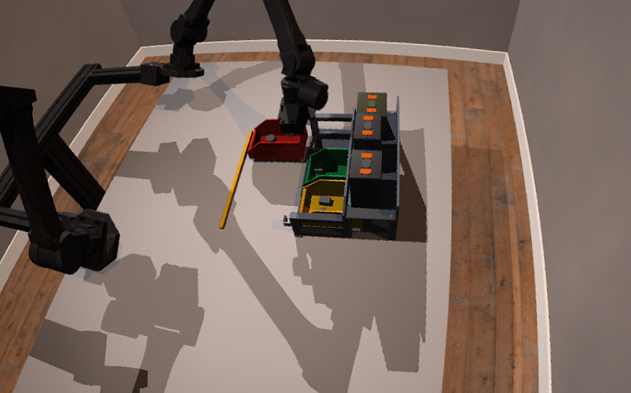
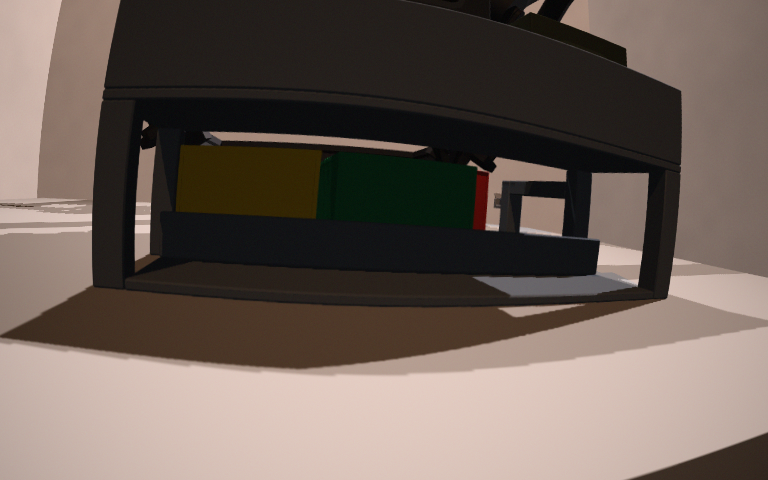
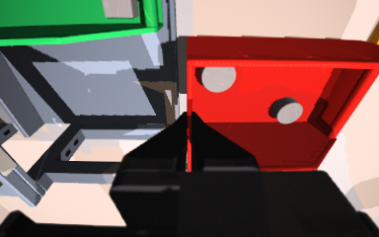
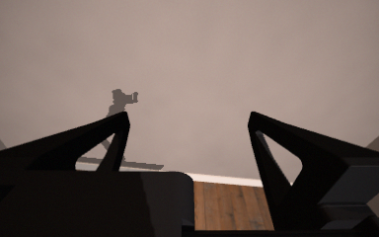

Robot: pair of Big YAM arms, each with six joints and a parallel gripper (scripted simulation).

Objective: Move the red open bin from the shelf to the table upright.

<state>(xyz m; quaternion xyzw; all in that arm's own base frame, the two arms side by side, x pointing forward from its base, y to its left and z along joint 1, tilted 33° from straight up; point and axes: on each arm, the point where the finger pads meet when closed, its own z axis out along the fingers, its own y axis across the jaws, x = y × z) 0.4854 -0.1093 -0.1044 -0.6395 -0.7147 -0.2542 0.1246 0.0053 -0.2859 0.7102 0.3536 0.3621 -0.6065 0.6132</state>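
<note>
My left hand is 80 mm past the red open bin and 30 mm above it. The rest, counted from my left hand: grey shelf (140 mm ahead, 100 mm to the right, 20 mm below); then green bin (110 mm ahead, 100 mm to the right, 40 mm below).
</note>
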